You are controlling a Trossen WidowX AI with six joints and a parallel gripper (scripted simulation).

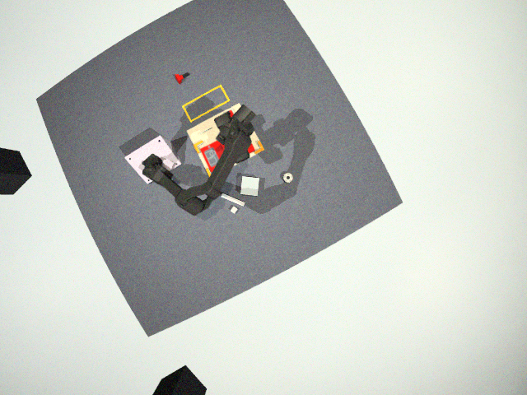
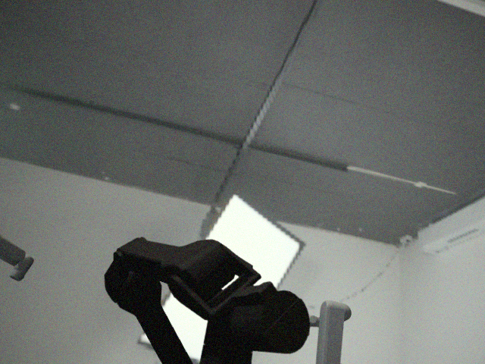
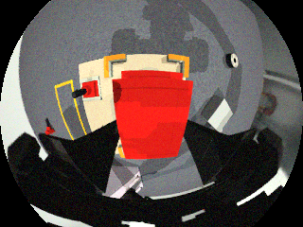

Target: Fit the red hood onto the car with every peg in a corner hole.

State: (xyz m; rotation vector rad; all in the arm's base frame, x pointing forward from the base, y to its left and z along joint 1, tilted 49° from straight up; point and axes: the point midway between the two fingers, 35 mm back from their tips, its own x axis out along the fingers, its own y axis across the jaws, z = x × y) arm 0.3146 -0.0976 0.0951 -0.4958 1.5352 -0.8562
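Right now my gripper tip is 80 mm above the cream jig, 30 mm to the right of it and 20 mm past it. Also, from my gripper tip: white bar (180 mm to the right, 140 mm behind, 80 mm below); white block (170 mm to the right, 70 mm below, 50 mm behind); red hood (10 mm above).
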